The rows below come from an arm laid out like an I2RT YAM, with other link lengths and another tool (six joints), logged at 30 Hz.
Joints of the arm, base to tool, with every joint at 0 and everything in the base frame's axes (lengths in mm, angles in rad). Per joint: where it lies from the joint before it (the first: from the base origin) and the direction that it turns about. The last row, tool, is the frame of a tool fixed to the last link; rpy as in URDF.
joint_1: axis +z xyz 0 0 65.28
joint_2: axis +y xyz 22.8 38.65 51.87
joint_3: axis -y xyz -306.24 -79.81 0
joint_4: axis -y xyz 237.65 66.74 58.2
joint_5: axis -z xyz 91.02 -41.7 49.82
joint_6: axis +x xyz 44.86 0 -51.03
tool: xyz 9 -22 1 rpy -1.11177 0.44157 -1.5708
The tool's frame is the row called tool.
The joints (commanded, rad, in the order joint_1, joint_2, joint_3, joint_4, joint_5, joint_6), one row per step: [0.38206, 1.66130, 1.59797, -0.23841, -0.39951, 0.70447]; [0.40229, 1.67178, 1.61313, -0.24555, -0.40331, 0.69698]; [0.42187, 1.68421, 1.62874, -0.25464, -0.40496, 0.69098]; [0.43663, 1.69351, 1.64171, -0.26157, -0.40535, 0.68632]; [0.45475, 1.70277, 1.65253, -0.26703, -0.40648, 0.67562]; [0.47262, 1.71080, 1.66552, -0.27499, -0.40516, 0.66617]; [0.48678, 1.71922, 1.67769, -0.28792, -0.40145, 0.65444]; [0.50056, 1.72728, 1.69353, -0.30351, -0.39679, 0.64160]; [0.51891, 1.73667, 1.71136, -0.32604, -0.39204, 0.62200]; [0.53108, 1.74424, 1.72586, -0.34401, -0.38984, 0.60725]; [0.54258, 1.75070, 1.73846, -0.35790, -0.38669, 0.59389]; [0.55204, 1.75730, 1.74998, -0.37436, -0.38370, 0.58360]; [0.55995, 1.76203, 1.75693, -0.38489, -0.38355, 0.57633]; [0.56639, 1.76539, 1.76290, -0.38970, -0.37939, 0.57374]
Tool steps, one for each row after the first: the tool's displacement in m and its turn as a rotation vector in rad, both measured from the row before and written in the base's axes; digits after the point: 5 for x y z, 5 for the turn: [-0.00047, 0.00933, 0.00060, -0.00486, -0.00251, 0.02591]; [-0.00013, 0.00920, -0.00035, -0.00578, 0.00135, 0.02282]; [-0.00022, 0.00692, 0.00018, -0.00419, -0.00035, 0.01644]; [-0.00085, 0.00831, -0.00035, -0.00798, -0.00417, 0.02224]; [-0.00135, 0.00791, 0.00059, -0.00742, -0.00453, 0.01934]; [-0.00085, 0.00623, -0.00054, -0.01223, -0.00121, 0.01409]; [-0.00103, 0.00592, 0.00063, -0.01252, -0.00354, 0.01325]; [-0.00203, 0.00768, -0.00004, -0.01947, -0.00337, 0.01999]; [-0.00126, 0.00523, 0.00002, -0.01444, -0.00210, 0.01487]; [-0.00126, 0.00488, 0.00029, -0.01227, -0.00417, 0.01299]; [-0.00105, 0.00402, -0.00057, -0.01251, 0.00137, 0.01018]; [-0.00105, 0.00345, -0.00073, -0.00830, 0.00142, 0.01031]; [-0.00070, 0.00268, 0.00017, -0.00388, -0.00099, 0.00351]
